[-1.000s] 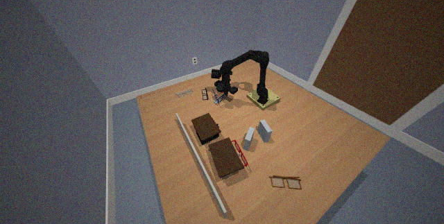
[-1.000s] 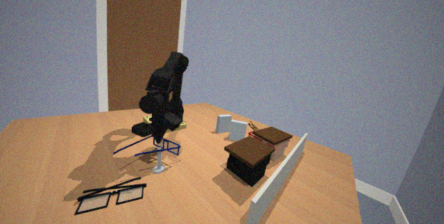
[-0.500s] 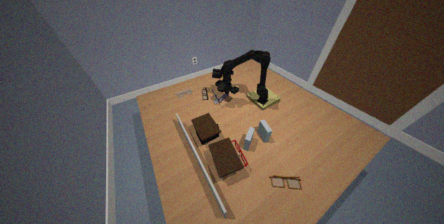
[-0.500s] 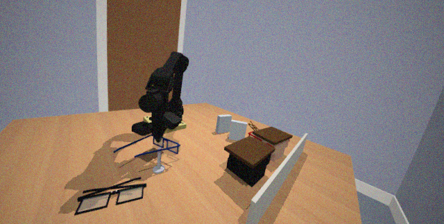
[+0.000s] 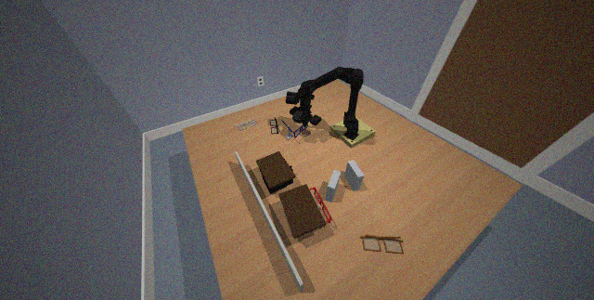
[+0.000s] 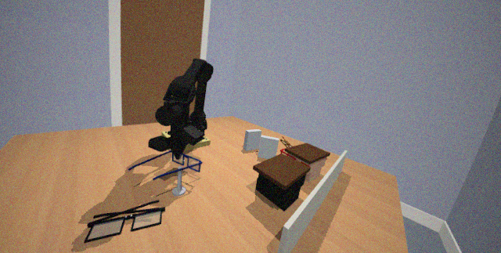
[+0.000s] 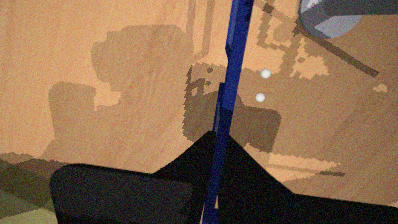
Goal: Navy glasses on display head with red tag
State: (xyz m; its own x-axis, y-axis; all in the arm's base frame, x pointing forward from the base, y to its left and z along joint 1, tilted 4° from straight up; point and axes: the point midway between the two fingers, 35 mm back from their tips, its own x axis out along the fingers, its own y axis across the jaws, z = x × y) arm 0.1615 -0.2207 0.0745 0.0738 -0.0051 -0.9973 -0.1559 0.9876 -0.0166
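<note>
My gripper tip is now 8 cm short of the grey post, 5 cm to the left of it and 4 cm above it. Round my gripper tip: dark head 31 cm ahead, 16 cm to the left; long white panel 48 cm ahead, 23 cm to the left, 1 cm below; pale head 36 cm ahead, 37 cm to the left.
</note>
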